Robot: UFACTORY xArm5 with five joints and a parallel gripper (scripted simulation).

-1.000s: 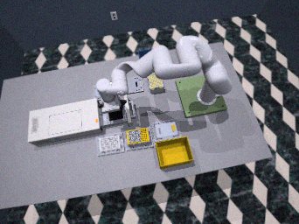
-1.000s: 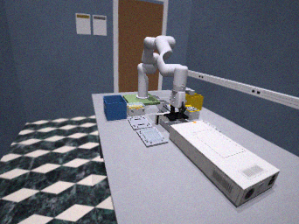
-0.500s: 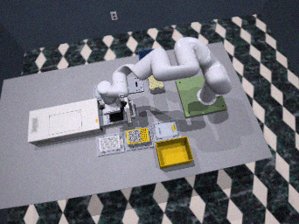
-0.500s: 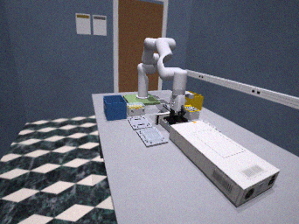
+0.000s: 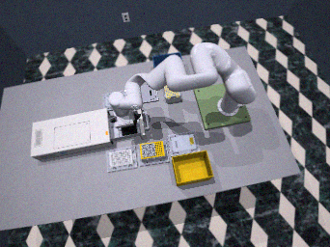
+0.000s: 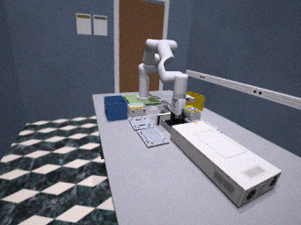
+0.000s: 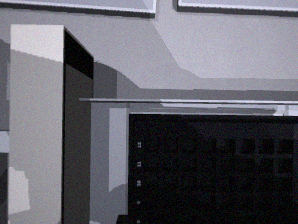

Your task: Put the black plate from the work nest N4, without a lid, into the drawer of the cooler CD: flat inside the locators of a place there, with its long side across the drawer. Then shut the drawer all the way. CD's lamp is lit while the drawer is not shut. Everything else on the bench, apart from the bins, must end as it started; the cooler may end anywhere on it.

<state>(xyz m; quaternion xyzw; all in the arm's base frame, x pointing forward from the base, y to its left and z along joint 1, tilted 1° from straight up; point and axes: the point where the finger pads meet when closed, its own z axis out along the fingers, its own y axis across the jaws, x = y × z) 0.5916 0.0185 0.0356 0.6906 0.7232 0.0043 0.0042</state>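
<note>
My hand is 10 mm above the black plate. The rest, counted from my hand: clear plate: 180 mm to the right, 70 mm ahead, 30 mm below; then cooler drawer: 30 mm ahead, 10 mm below; then white cooler CD: 180 mm ahead, 10 mm to the left, 10 mm below.
</note>
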